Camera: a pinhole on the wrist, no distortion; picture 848 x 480 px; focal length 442.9 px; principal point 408.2 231.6 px. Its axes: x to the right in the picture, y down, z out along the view. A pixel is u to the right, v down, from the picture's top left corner.
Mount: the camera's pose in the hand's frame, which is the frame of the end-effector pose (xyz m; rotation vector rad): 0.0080 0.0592 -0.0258 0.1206 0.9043 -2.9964
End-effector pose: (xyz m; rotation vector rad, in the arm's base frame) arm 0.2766 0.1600 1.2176 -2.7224 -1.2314 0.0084
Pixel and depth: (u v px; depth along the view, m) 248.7 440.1 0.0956
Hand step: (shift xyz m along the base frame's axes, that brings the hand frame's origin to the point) -0.0012 0.0525 -0.0244
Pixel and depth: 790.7 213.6 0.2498
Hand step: -0.2111 -0.1008 -0.1722
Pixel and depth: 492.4 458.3 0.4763
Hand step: -0.3903 0.2144 -0.1742
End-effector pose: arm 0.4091 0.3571 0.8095 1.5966 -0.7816 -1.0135
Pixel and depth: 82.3 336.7 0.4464
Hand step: -0.1509 -0.3302 -0.3715
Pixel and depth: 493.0 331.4 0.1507
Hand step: -0.0841 0.0066 -0.0515
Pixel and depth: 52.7 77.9 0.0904
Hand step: -0.0336 -0.1024 0.0098
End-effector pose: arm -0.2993 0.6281 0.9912 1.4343 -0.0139 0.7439
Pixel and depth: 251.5 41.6 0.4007
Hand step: 0.2724 -0.3145 0.1047
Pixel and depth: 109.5 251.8 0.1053
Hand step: 0.0844 -0.0249 0.0390
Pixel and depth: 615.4 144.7 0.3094
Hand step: 0.0092 -0.2956 -0.0774
